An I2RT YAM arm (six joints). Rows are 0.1 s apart.
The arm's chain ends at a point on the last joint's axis. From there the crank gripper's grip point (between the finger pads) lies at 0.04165 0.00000 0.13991 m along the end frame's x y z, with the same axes.
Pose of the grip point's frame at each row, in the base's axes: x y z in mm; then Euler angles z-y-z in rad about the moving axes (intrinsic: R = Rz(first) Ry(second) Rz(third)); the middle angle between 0 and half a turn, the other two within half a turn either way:
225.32 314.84 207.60 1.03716 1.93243 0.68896
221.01 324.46 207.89 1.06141 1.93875 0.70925
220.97 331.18 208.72 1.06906 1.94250 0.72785
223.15 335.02 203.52 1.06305 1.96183 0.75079
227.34 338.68 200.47 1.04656 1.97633 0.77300
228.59 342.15 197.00 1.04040 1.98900 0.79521
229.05 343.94 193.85 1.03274 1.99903 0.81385
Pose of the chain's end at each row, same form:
187.34 198.50 287.17 1.03716 1.93243 0.68896
186.58 207.19 287.71 1.06141 1.93875 0.70925
188.00 213.47 288.51 1.06906 1.94250 0.72785
190.73 218.32 285.00 1.06305 1.96183 0.75079
194.05 223.01 283.06 1.04656 1.97633 0.77300
195.56 227.04 280.47 1.04040 1.98900 0.79521
195.91 229.33 277.97 1.03274 1.99903 0.81385

